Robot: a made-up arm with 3 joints. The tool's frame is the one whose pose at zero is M.
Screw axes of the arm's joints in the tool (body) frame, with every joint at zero. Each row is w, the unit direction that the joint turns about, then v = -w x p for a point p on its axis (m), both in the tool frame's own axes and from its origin. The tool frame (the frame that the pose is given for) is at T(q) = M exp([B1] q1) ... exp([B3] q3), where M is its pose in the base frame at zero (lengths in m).
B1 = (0, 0, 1, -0.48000, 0.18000, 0.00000)
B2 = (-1, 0, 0, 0.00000, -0.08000, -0.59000)
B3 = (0, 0, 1, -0.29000, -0.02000, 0.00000)
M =
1 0 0 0.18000
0 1 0 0.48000
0 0 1 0.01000
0 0 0 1
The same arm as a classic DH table. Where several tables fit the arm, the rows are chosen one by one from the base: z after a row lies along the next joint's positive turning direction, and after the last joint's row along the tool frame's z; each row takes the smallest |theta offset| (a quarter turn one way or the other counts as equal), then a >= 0, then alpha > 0; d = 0 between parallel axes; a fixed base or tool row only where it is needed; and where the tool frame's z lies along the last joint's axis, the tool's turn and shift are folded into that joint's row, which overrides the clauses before.
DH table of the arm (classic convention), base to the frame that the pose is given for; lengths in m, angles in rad. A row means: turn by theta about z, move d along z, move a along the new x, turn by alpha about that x. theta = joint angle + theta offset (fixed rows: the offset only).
joint 1: a 0.11; alpha 1.5708; d 0.09; theta0 -1.5708
joint 2: a -0.3; alpha -1.5708; d -0.2; theta0 0
joint 3: a -0.2907; alpha 0; d 0; theta0 0.0689
tool (fixed): a 0; alpha 0; d -0.08; theta0 1.5019

